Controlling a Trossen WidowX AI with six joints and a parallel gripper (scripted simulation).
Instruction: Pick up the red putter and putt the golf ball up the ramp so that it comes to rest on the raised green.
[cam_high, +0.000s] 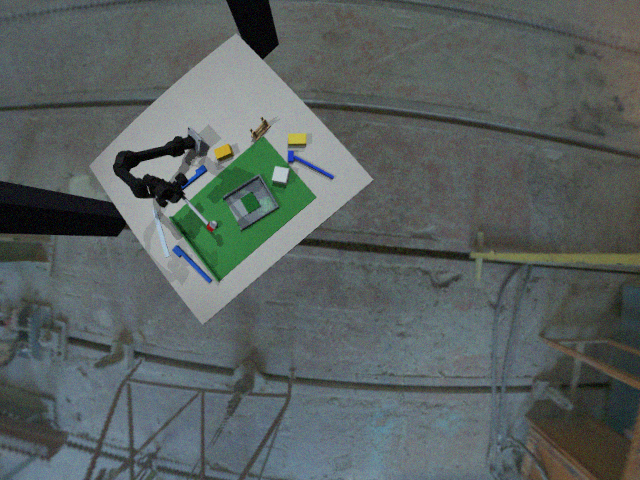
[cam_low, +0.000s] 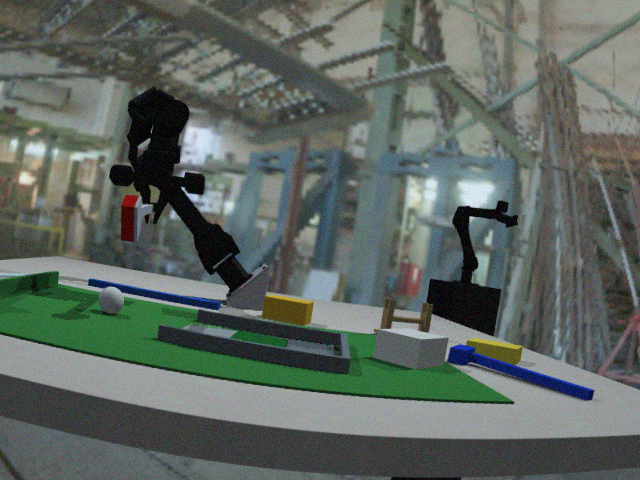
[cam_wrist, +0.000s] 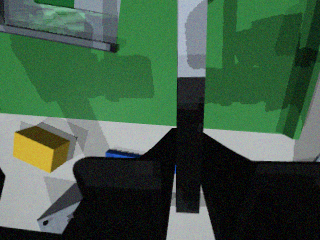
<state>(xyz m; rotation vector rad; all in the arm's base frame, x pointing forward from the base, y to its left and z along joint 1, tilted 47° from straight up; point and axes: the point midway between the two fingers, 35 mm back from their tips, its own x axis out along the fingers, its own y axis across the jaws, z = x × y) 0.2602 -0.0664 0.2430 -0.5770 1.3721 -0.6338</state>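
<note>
Now: the red putter 11 cm ahead of my gripper tip and 2 cm above it. The rest, counted from my gripper tip: white block (28 cm ahead, 42 cm to the left, 13 cm below); then white golf ball (17 cm ahead, 4 cm to the right, 13 cm below); then white bar (6 cm behind, 31 cm to the right, 15 cm below).
</note>
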